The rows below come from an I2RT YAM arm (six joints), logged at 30 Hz.
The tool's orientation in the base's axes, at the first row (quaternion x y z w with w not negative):
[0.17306, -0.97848, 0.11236, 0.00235]
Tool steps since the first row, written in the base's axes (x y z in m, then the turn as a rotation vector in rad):
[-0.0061, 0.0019, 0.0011, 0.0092, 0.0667, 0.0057]
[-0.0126, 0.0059, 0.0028, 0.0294, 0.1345, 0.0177]
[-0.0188, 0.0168, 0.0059, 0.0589, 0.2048, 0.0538]
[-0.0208, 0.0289, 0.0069, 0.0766, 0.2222, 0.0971]
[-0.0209, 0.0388, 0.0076, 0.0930, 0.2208, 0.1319]
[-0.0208, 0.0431, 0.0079, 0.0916, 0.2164, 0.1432]
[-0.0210, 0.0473, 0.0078, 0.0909, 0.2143, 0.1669]
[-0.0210, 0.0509, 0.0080, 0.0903, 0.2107, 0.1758]
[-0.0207, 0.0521, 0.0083, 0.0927, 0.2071, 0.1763]
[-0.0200, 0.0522, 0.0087, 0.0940, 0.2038, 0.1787]
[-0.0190, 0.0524, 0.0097, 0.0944, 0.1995, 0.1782]
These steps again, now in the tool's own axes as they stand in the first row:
[0.0051, 0.0036, -0.0017, -0.0310, 0.0567, -0.0200]
[0.0100, 0.0091, -0.0045, -0.0723, 0.1092, -0.0459]
[0.0122, 0.0205, -0.0101, -0.1223, 0.1556, -0.0956]
[0.0101, 0.0320, -0.0138, -0.1429, 0.1560, -0.1411]
[0.0069, 0.0409, -0.0167, -0.1564, 0.1416, -0.1741]
[0.0053, 0.0448, -0.0179, -0.1531, 0.1355, -0.1842]
[0.0041, 0.0487, -0.0188, -0.1507, 0.1287, -0.2069]
[0.0029, 0.0519, -0.0198, -0.1485, 0.1236, -0.2148]
[0.0022, 0.0529, -0.0203, -0.1495, 0.1194, -0.2144]
[0.0015, 0.0526, -0.0207, -0.1495, 0.1154, -0.2159]
[0.0006, 0.0523, -0.0217, -0.1485, 0.1115, -0.2145]

